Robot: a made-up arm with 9 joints. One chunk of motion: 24 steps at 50 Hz.
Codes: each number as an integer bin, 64 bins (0 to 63) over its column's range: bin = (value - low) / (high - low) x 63, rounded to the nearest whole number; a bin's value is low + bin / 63 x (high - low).
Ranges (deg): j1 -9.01..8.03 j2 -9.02..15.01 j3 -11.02..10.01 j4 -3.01..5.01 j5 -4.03..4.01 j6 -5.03..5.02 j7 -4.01..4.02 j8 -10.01..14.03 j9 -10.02..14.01
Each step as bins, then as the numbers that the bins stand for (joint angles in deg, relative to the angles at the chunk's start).
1 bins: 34 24 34 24 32 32 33 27 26
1 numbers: 0.19 0.13 0.33 0.05 0.05 0.07 0.20 0.29 -0.10
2 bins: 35 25 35 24 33 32 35 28 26
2 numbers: 0.46 0.52 0.66 0.05 0.18 0.07 0.45 0.67 -0.10
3 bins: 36 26 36 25 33 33 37 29 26
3 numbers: 0.73 0.90 1.00 0.17 0.18 0.23 0.71 1.06 -0.10
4 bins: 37 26 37 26 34 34 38 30 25
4 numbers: 1.00 0.90 1.33 0.30 0.31 0.39 0.83 1.44 -0.48
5 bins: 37 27 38 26 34 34 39 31 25
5 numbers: 1.00 1.28 1.66 0.30 0.31 0.39 0.96 1.82 -0.48
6 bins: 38 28 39 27 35 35 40 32 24
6 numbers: 1.27 1.66 2.00 0.43 0.44 0.55 1.09 2.20 -0.87
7 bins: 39 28 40 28 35 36 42 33 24
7 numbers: 1.54 1.66 2.33 0.55 0.44 0.71 1.34 2.58 -0.87
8 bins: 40 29 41 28 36 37 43 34 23
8 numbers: 1.81 2.04 2.67 0.55 0.56 0.87 1.47 2.96 -1.25
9 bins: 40 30 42 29 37 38 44 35 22
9 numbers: 1.81 2.42 3.00 0.68 0.69 1.03 1.60 3.35 -1.63
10 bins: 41 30 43 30 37 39 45 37 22
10 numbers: 2.08 2.42 3.33 0.81 0.69 1.19 1.73 4.11 -1.63
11 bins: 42 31 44 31 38 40 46 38 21
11 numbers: 2.35 2.80 3.67 0.94 0.82 1.35 1.85 4.49 -2.01
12 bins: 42 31 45 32 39 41 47 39 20
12 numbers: 2.35 2.80 4.00 1.06 0.95 1.51 1.98 4.87 -2.39
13 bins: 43 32 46 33 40 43 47 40 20
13 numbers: 2.62 3.19 4.34 1.19 1.07 1.83 1.98 5.25 -2.39
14 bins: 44 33 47 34 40 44 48 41 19
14 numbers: 2.89 3.57 4.67 1.32 1.07 1.99 2.11 5.64 -2.77
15 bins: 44 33 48 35 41 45 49 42 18
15 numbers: 2.89 3.57 5.00 1.45 1.20 2.15 2.24 6.02 -3.15
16 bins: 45 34 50 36 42 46 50 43 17
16 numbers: 3.16 3.95 5.67 1.57 1.33 2.31 2.36 6.40 -3.54
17 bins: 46 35 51 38 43 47 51 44 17
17 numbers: 3.43 4.33 6.00 1.83 1.46 2.47 2.49 6.78 -3.54
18 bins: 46 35 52 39 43 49 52 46 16
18 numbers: 3.43 4.33 6.34 1.95 1.46 2.79 2.62 7.54 -3.92
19 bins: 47 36 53 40 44 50 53 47 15
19 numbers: 3.70 4.71 6.67 2.08 1.59 2.95 2.75 7.92 -4.30
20 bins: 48 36 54 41 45 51 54 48 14
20 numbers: 3.97 4.71 7.01 2.21 1.71 3.11 2.87 8.31 -4.68
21 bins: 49 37 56 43 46 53 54 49 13
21 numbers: 4.24 5.09 7.67 2.46 1.84 3.42 2.87 8.69 -5.06
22 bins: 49 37 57 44 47 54 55 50 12
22 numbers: 4.24 5.09 8.01 2.59 1.97 3.58 3.00 9.07 -5.44
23 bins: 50 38 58 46 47 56 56 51 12
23 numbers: 4.51 5.47 8.34 2.85 1.97 3.90 3.13 9.45 -5.44
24 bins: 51 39 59 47 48 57 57 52 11
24 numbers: 4.78 5.86 8.67 2.97 2.10 4.06 3.26 9.83 -5.82
